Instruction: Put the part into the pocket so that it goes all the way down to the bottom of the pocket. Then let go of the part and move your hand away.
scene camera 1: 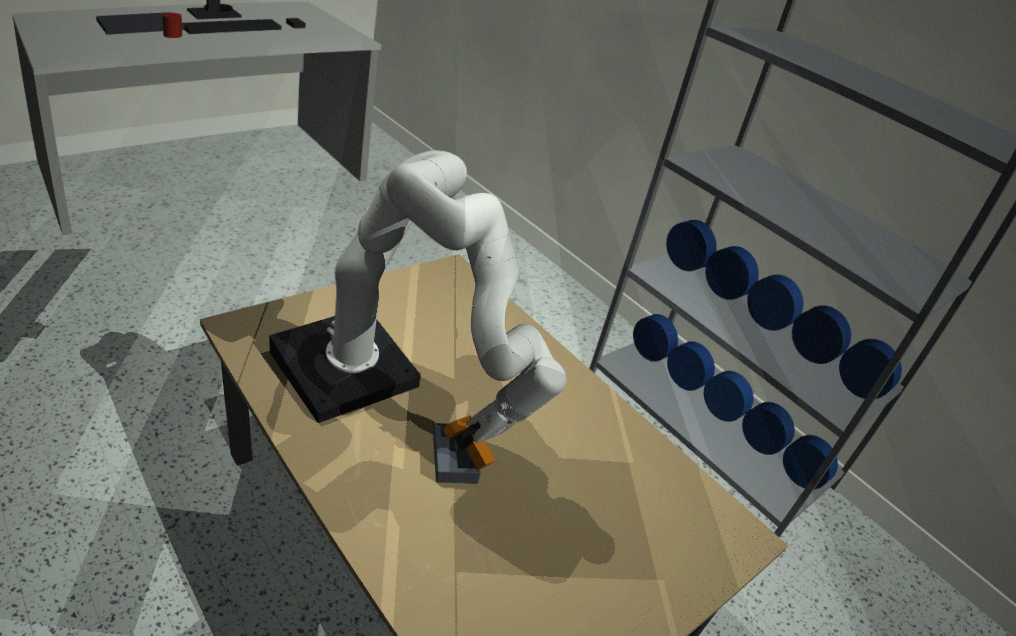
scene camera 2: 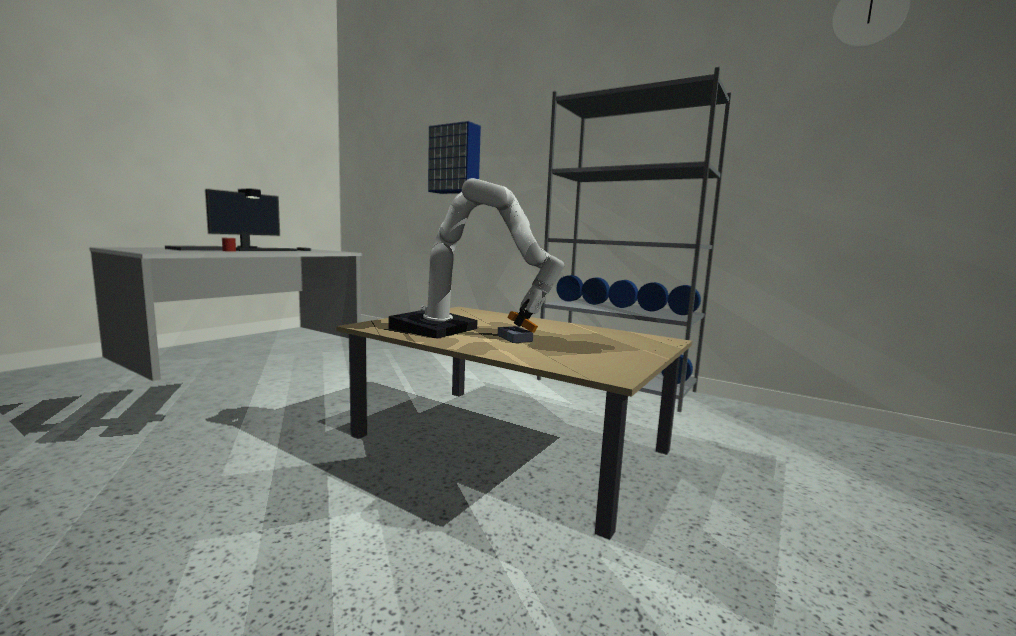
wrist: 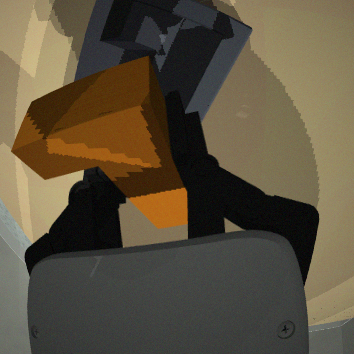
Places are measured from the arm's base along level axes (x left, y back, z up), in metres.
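Where they show: gripper, between the fingertips: [scene camera 1: 465,441] [scene camera 2: 518,325] [wrist: 144,118]; arm's base, origin of its link: [scene camera 1: 352,354] [scene camera 2: 438,317].
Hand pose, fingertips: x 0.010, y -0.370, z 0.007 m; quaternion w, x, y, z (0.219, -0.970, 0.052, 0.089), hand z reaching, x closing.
Observation:
Each offset is from my fingertips to the centre of the thing. Level surfaces: height alone.
The orange part @(dy -0.021, dx -0.013, dz +0.018 m) [scene camera 1: 482,455] [scene camera 2: 529,324] [wrist: 105,120] is a blocky piece with a bend. My gripper [scene camera 1: 466,435] [scene camera 2: 523,315] [wrist: 144,118] is shut on it, and one finger hides behind it in the wrist view. The gripper leans, and the part is held tilted over the grey-blue pocket block @(dy +0.009, dx -0.011, dz -0.036 m) [scene camera 1: 457,476] [scene camera 2: 517,337] [wrist: 220,70]. The block lies on the table. Part of its recess shows in the wrist view, dark and stepped, beyond the part. The part is above the recess, not seated in it. Whether it touches the rim cannot be told.
The wooden table @(dz -0.054 m) [scene camera 1: 524,600] [scene camera 2: 599,367] carries the black base plate [scene camera 1: 329,408] [scene camera 2: 401,327] of the arm, to the left of the block. A shelf rack [scene camera 1: 650,217] [scene camera 2: 549,150] with blue discs stands behind the table. A desk [scene camera 1: 329,37] [scene camera 2: 224,281] stands farther back left.

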